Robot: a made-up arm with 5 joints.
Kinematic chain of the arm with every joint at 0, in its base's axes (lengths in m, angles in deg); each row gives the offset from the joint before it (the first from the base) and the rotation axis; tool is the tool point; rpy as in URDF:
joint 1: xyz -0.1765 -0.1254 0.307 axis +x
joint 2: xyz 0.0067 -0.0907 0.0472 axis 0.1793 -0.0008 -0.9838
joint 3: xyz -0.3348 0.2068 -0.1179 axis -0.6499 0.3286 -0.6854
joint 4: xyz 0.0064 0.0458 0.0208 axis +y
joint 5: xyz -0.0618 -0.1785 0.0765 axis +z
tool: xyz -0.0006 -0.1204 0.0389 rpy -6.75 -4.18 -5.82
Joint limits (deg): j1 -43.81..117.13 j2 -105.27..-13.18 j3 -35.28..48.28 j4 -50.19..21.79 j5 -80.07..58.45
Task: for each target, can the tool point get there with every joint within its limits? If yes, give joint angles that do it. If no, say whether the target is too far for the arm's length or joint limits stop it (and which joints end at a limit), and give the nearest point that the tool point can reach.
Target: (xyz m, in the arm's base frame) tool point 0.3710 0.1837 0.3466
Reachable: no: joint limits stop it (at a limit: joint 1, joint 2, joint 3, joint 4) | nearest point 0.0147 0.1234 -0.0530 | short by 0.539 m
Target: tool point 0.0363 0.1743 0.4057
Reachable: no: joint limits stop it (at a limit: joint 1, joint 2, joint 3, joint 4) | nearest point -0.0876 -0.0227 0.0379 | short by 0.435 m
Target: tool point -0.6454 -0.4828 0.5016
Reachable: yes | joints -16.74 -45.23 25.81 -21.99 -60.67
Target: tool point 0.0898 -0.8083 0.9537
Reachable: no: too far | nearest point -0.0859 -0.6069 0.7629 | short by 0.328 m
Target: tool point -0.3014 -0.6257 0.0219
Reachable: yes | joints 55.31 -93.88 39.57 12.75 -31.63
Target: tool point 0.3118 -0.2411 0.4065
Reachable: no: joint limits stop it (at a limit: joint 2, joint 3) | nearest point -0.0104 -0.3942 0.5382 | short by 0.380 m
